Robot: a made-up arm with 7 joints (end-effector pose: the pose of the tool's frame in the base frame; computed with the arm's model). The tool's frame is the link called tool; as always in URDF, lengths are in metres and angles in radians. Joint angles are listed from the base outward.
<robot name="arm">
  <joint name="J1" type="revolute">
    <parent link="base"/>
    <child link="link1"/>
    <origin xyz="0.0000 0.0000 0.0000" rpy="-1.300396 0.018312 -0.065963"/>
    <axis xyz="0 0 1"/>
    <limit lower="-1.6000" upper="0.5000" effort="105" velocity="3"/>
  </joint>
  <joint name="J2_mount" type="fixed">
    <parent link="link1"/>
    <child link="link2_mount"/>
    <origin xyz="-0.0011 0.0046 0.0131" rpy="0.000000 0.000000 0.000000"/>
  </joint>
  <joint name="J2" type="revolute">
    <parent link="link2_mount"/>
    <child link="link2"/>
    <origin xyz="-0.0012 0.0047 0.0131" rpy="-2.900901 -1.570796 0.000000"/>
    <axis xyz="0 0 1"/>
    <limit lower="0.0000" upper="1.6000" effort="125" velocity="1.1"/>
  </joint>
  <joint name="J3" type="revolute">
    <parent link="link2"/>
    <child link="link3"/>
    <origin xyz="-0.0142 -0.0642 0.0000" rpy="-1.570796 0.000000 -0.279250"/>
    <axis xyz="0 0 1"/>
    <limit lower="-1.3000" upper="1.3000" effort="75" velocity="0.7"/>
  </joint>
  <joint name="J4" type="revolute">
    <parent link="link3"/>
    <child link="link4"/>
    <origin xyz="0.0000 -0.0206 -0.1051" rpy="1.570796 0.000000 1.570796"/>
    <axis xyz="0 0 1"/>
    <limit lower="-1.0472" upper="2.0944" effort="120" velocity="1.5"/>
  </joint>
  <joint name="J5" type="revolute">
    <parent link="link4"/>
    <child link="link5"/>
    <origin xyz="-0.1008 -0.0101 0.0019" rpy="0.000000 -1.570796 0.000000"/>
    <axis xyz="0 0 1"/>
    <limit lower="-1.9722" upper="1.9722" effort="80" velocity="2.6"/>
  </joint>
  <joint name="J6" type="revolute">
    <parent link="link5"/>
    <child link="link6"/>
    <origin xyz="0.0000 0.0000 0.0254" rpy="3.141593 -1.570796 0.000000"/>
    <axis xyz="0 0 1"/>
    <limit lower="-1.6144" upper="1.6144" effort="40" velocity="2"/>
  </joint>
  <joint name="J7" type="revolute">
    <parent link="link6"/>
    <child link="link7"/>
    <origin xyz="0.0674 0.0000 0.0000" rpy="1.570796 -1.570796 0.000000"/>
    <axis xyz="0 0 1"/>
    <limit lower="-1.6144" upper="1.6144" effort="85" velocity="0.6"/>
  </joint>
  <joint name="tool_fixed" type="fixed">
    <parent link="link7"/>
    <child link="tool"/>
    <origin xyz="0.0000 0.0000 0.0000" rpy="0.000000 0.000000 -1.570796"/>
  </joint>
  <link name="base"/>
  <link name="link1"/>
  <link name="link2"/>
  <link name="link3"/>
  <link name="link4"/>
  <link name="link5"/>
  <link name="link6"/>
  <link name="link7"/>
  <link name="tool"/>
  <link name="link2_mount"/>
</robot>
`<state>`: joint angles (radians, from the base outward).
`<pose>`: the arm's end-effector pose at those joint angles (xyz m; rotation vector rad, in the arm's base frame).
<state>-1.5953 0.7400 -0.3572 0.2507 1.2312 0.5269 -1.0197</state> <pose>0.2787 0.0440 0.1558 1.6569 0.1753 0.2540</pose>
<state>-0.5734 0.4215 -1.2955 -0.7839 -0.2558 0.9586 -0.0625</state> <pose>0.0699 -0.1024 -0.1456 0.5432 0.3069 -1.5375</pose>
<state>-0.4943 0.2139 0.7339 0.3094 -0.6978 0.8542 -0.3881</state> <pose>0.2186 0.1482 -0.2068 -0.9637 0.3992 -0.0828</pose>
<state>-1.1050 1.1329 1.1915 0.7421 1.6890 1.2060 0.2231</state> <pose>0.0742 0.3301 0.0297 0.4201 1.1632 2.3174</pose>
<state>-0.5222 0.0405 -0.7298 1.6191 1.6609 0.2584 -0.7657</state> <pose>0.1123 0.0434 -0.3473 -2.1143 -1.6328 1.6503</pose>
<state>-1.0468 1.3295 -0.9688 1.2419 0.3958 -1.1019 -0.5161</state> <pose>0.2285 0.2533 -0.0736 1.6634 0.6354 -1.0884</pose>
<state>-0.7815 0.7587 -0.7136 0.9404 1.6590 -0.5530 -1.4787</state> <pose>0.2410 0.1404 -0.2319 -1.6212 -1.6983 1.4022</pose>
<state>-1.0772 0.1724 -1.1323 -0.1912 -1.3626 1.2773 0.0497</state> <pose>0.1150 -0.1418 -0.1357 0.5144 1.1256 -1.7202</pose>
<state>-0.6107 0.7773 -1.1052 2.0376 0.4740 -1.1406 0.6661</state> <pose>0.0945 0.2481 -0.2296 1.5122 0.5538 -0.5318</pose>
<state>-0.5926 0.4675 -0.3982 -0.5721 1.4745 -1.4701 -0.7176</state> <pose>0.1329 -0.0439 -0.1033 -2.2666 1.3799 1.2891</pose>
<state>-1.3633 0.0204 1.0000 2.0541 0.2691 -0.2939 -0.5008</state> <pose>0.2758 -0.0777 -0.1976 -0.7092 0.5468 -0.6945</pose>
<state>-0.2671 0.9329 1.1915 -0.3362 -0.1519 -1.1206 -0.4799</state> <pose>0.0577 0.1712 0.0729 1.7164 -1.5056 0.0555</pose>
